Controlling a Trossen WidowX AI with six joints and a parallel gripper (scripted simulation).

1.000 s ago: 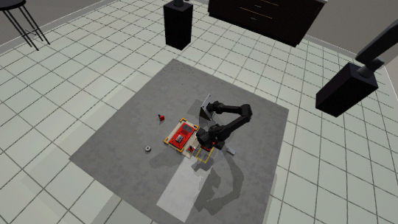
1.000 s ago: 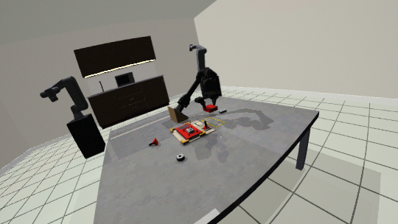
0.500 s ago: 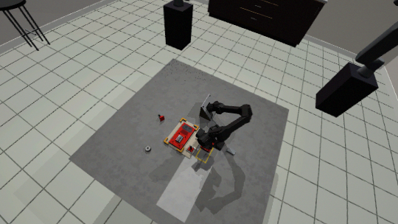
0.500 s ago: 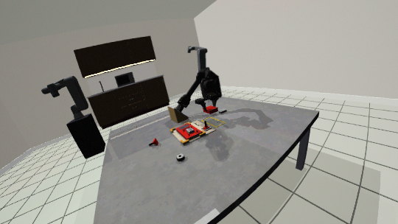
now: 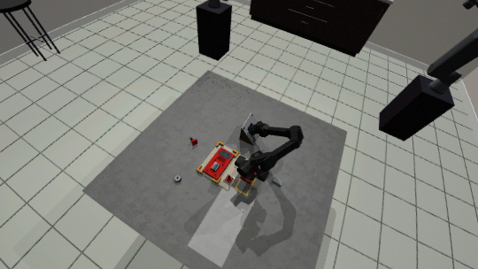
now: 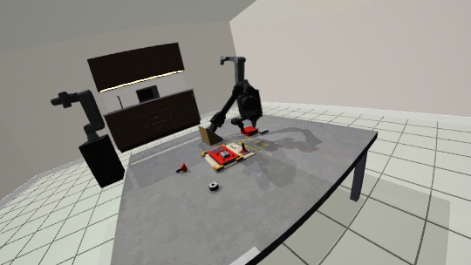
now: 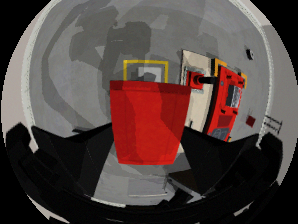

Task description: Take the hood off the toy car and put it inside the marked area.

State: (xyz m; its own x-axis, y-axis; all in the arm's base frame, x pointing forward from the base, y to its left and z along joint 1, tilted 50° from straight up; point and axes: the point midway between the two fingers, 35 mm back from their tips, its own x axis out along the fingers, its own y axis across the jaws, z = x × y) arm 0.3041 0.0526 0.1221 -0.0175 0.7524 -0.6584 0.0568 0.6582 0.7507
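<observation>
Right now my gripper tip is 6 cm short of the black peg, 10 cm to the left of it and 5 cm above it. Also, from my gripper tip: red hood (1 cm above); dark wheel (21 cm ahead, 36 cm to the right, 8 cm below).
</observation>
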